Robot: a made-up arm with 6 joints. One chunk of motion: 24 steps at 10 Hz.
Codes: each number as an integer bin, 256 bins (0 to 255) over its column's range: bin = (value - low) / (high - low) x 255, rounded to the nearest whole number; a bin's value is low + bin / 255 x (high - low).
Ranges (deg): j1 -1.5..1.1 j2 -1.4..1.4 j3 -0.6..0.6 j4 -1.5..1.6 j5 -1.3..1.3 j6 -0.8..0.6
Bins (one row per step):
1: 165 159 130 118 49 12
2: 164 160 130 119 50 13
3: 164 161 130 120 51 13
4: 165 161 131 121 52 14
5: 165 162 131 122 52 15
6: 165 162 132 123 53 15
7: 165 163 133 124 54 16
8: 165 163 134 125 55 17
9: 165 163 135 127 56 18
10: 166 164 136 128 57 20
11: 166 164 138 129 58 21
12: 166 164 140 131 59 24
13: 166 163 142 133 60 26
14: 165 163 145 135 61 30
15: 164 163 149 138 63 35
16: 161 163 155 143 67 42
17: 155 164 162 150 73 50
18: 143 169 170 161 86 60
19: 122 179 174 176 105 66
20: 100 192 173 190 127 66
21: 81 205 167 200 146 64
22: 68 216 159 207 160 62
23: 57 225 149 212 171 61
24: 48 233 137 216 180 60
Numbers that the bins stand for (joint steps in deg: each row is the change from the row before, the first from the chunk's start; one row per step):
1: 0.182 0.346 0.012 -0.065 -0.800 -0.734
2: 0.172 0.357 0.012 -0.053 -0.790 -0.729
3: 0.172 0.368 0.012 -0.041 -0.780 -0.729
4: 0.182 0.368 0.016 -0.029 -0.770 -0.723
5: 0.182 0.379 0.016 -0.017 -0.770 -0.718
6: 0.182 0.379 0.021 -0.005 -0.760 -0.718
7: 0.182 0.390 0.026 0.007 -0.749 -0.712
8: 0.182 0.390 0.031 0.020 -0.739 -0.707
9: 0.182 0.390 0.035 0.044 -0.729 -0.701
10: 0.193 0.401 0.040 0.056 -0.719 -0.690
11: 0.193 0.401 0.049 0.068 -0.709 -0.685
12: 0.193 0.401 0.059 0.093 -0.698 -0.668
13: 0.193 0.390 0.068 0.117 -0.688 -0.657
14: 0.182 0.390 0.082 0.141 -0.678 -0.635
15: 0.172 0.390 0.101 0.178 -0.658 -0.608
16: 0.142 0.390 0.129 0.238 -0.617 -0.569
17: 0.080 0.401 0.162 0.324 -0.556 -0.525
18: -0.042 0.456 0.200 0.457 -0.423 -0.471
19: -0.256 0.565 0.219 0.640 -0.229 -0.438
20: -0.480 0.708 0.214 0.810 -0.005 -0.438
21: -0.674 0.851 0.186 0.931 0.189 -0.449
22: -0.807 0.972 0.148 1.016 0.331 -0.460
23: -0.919 1.071 0.101 1.077 0.444 -0.465
24: -1.011 1.158 0.045 1.126 0.535 -0.471

